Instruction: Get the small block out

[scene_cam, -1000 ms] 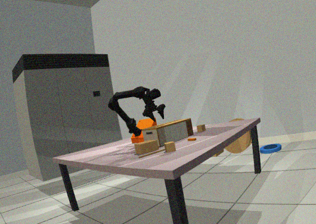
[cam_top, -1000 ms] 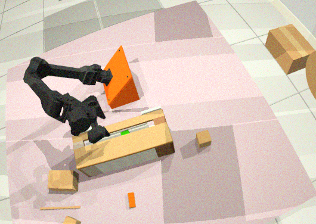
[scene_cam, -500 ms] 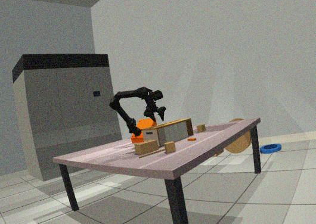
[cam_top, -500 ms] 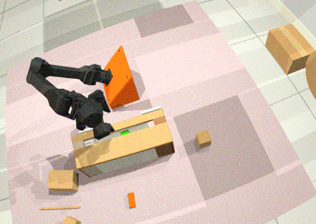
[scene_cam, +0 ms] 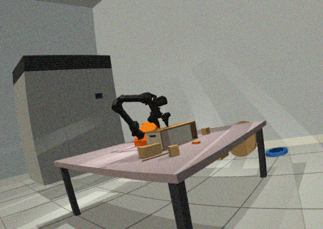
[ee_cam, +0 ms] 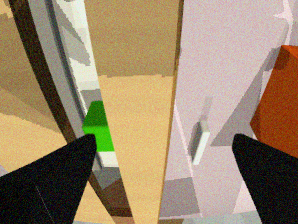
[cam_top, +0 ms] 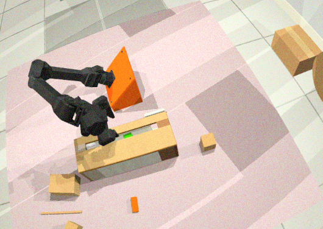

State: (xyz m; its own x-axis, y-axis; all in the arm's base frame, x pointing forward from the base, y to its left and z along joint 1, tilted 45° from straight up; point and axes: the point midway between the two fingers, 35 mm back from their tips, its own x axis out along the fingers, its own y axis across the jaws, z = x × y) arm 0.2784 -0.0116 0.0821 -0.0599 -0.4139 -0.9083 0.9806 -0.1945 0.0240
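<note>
Now: the clear-fronted box 30 mm ahead of my gripper tip and 70 mm below it. The rest, counted from my gripper tip: thin stick: 190 mm ahead, 380 mm to the right, 120 mm below; green block: 50 mm ahead, 30 mm to the left, 40 mm below; orange piece: 280 mm ahead, 70 mm to the right, 120 mm below.
</note>
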